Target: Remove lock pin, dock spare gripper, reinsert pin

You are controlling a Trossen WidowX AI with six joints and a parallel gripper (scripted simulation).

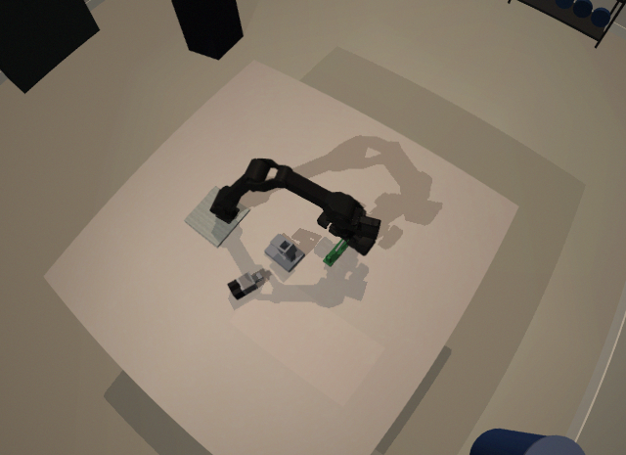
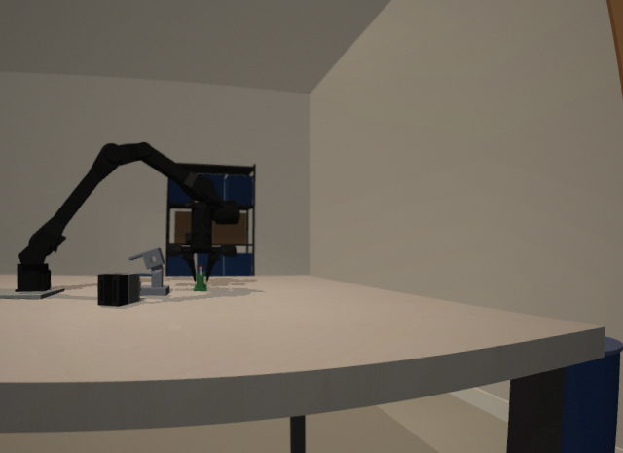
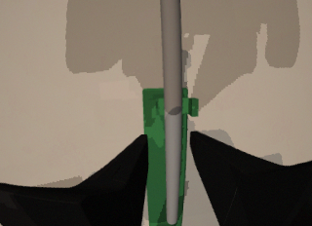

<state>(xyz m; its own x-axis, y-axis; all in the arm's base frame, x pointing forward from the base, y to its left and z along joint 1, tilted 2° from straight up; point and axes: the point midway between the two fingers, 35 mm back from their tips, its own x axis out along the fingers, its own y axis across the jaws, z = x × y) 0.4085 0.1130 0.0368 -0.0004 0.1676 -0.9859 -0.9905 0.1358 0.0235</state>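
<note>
My gripper tip is now 40 mm to the left of the green cradle, 10 mm below it and 10 mm past it. The rest, counted from my gripper tip: spare gripper: 300 mm to the right, 200 mm behind, 10 mm above; grey mount: 150 mm behind, 140 mm to the right, 30 mm above.
</note>
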